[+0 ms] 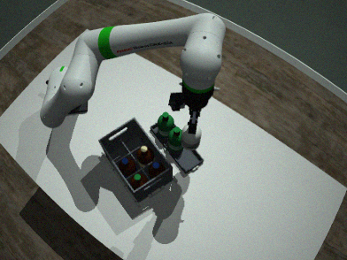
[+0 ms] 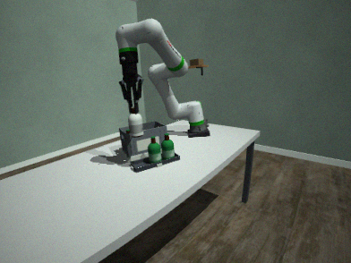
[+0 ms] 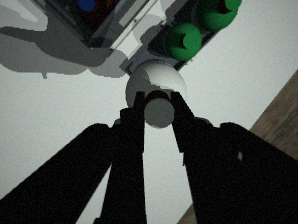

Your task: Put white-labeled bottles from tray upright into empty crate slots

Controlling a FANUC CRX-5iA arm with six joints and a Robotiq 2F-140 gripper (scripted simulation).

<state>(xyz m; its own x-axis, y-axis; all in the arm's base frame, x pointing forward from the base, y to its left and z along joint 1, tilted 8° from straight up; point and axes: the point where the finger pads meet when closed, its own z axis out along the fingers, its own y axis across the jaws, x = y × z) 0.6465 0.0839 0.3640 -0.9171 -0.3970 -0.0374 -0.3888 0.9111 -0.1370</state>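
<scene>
Right now the white-labeled bottle is 8 cm below my hand. The rest, counted from my hand: dark tray 8 cm behind, 3 cm to the left, 33 cm below; dark crate 17 cm behind, 15 cm to the right, 26 cm below.
</scene>
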